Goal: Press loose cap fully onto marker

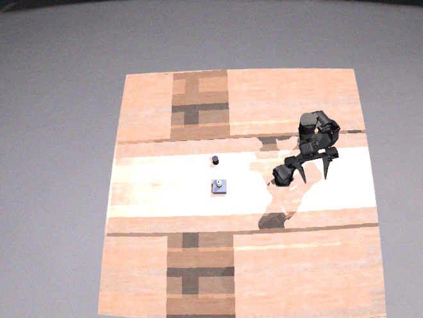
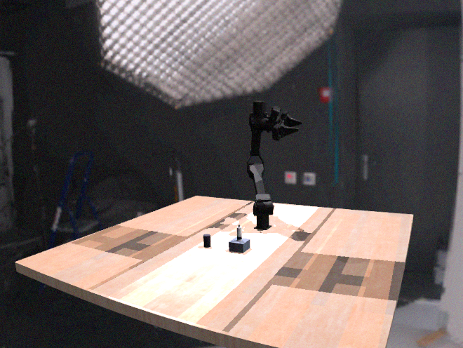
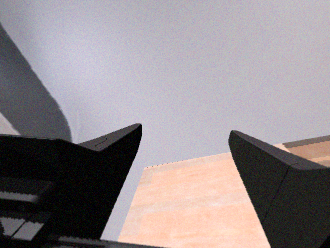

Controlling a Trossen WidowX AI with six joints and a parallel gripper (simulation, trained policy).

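Now: the dark cap 38 cm ahead of my gripper tip, 25 cm to the right of it and 43 cm below it. From my gripper tip the other things lie so: blue-grey holder block 36 cm ahead, 12 cm to the right, 43 cm below.
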